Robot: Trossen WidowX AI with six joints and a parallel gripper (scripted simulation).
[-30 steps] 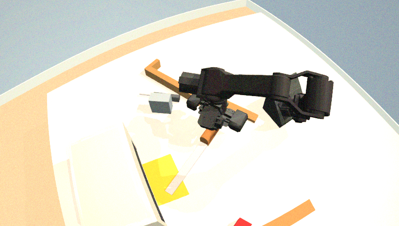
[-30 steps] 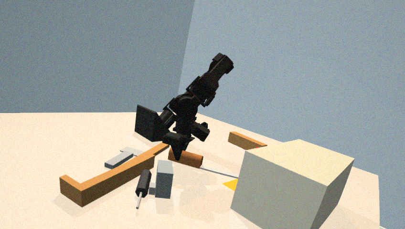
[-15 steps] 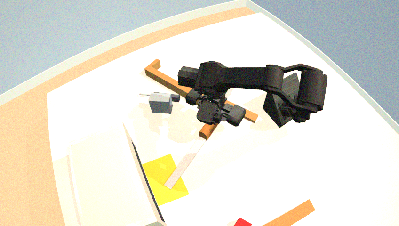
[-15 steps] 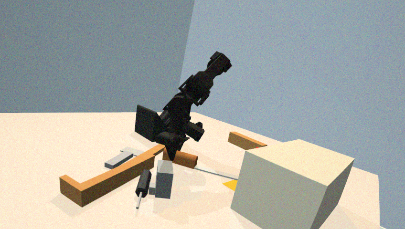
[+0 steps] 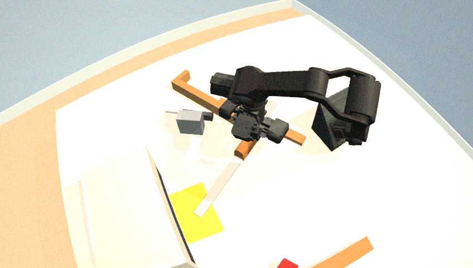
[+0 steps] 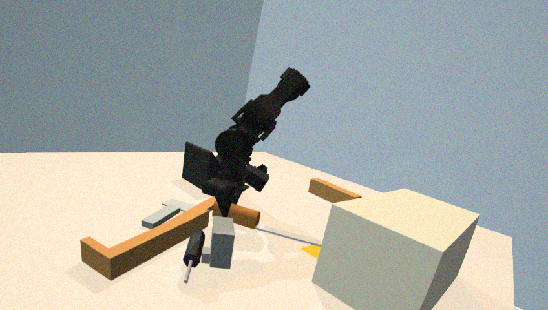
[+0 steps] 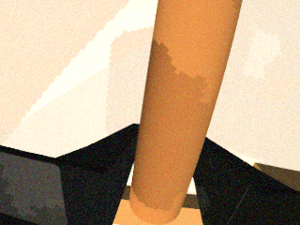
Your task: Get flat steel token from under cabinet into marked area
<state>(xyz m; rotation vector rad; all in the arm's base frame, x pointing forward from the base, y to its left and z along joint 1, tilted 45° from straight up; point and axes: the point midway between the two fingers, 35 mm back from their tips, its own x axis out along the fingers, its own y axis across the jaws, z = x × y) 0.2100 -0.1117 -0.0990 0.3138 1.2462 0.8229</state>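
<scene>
Now: gripper tip 60 mm past the long orange bar and 40 mm to the left of it. The rest, counted from my gripper tip: dark-handled pin tool: 200 mm to the right, 120 mm ahead; then small grey cube: 170 mm to the right, 120 mm ahead; then grey block: 140 mm to the right, 120 mm ahead, 20 mm above.
</scene>
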